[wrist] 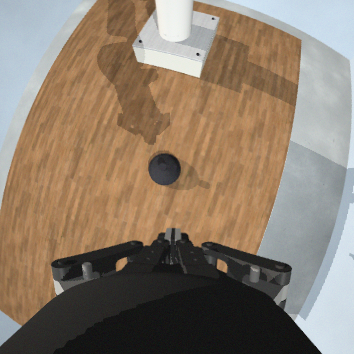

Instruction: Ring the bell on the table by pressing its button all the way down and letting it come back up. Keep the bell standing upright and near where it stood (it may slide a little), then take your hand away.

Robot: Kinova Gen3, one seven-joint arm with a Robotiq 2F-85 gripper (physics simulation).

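Pixels of known places: gripper, between the fingertips: (172,237); arm's base, origin of its link: (174,30).
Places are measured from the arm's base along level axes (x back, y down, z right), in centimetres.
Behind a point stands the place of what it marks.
The bell (164,169) @[x -39.0, y 0.4, z -9.9 cm] is a small, dark, round thing seen from above, near the middle of the wrist view. It stands on the wooden table, and its shadow falls to the right and shows a narrow knob shape at its end. The bell's button is dark on dark and hard to make out. My gripper (172,237) @[x -46.5, y -20.7, z -14.9 cm] is shut and empty at the lower middle of the view. Its fingertips are together, high above the table, and appear below the bell in the picture, apart from it.
The wooden table top (80,165) @[x -44.7, y 7.0, z 14.5 cm] has a grey border around it. A metal base block (170,59) @[x -8.8, y 2.5, z -1.6 cm] with the white arm column (174,20) @[x -4.2, y -6.8, z -1.4 cm] stands at the top of the view. The arm's shadow lies between the block and the bell.
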